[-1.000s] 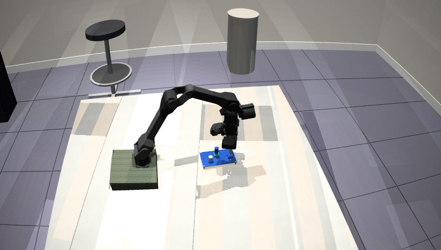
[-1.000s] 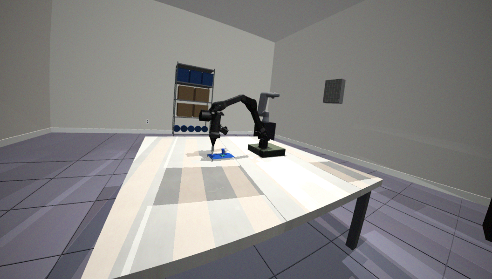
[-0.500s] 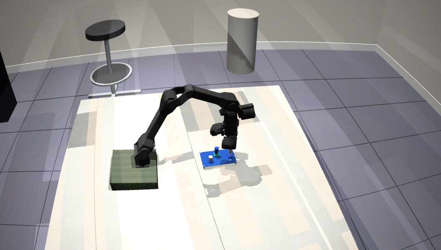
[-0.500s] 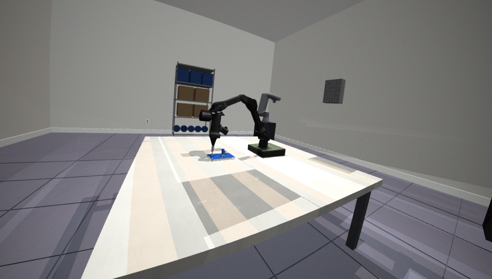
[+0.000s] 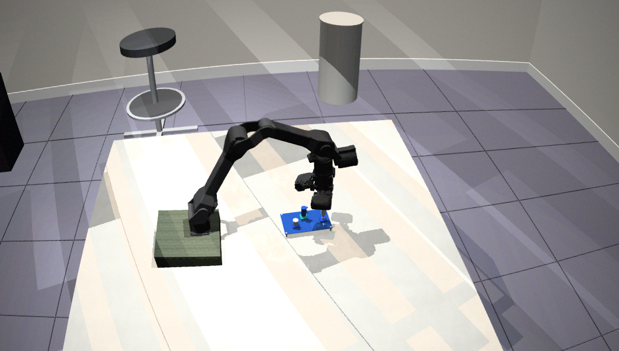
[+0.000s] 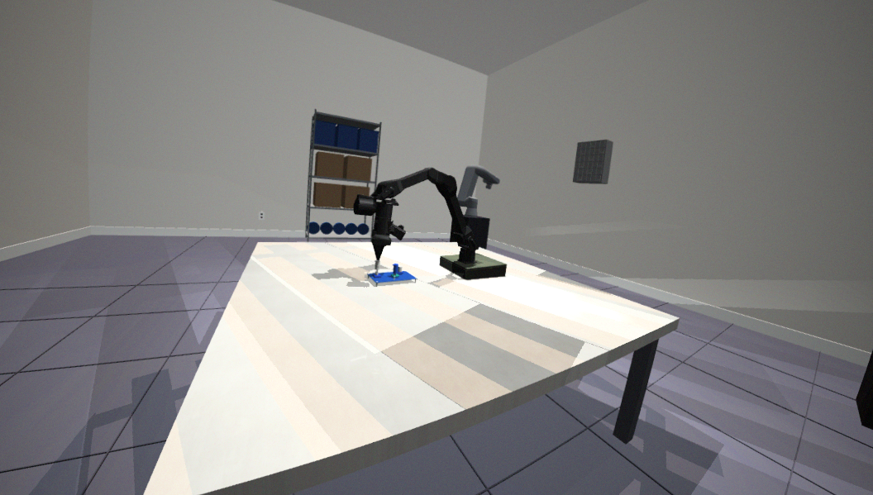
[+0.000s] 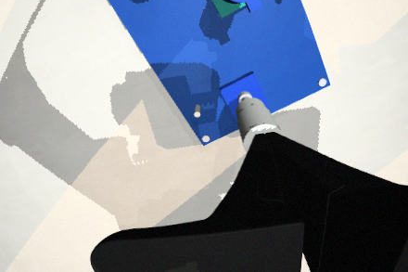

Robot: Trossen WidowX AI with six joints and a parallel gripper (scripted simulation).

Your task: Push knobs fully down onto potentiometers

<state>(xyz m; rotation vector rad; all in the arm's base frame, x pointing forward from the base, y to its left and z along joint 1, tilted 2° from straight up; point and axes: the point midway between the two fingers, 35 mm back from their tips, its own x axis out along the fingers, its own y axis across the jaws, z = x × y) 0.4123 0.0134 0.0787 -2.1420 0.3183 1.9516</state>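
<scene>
Now: gripper tip 60 mm past the dark blue knob, 20 mm to the right of it and 30 mm above it. Also, from my gripper tip: grey knob 10 mm below.
</scene>
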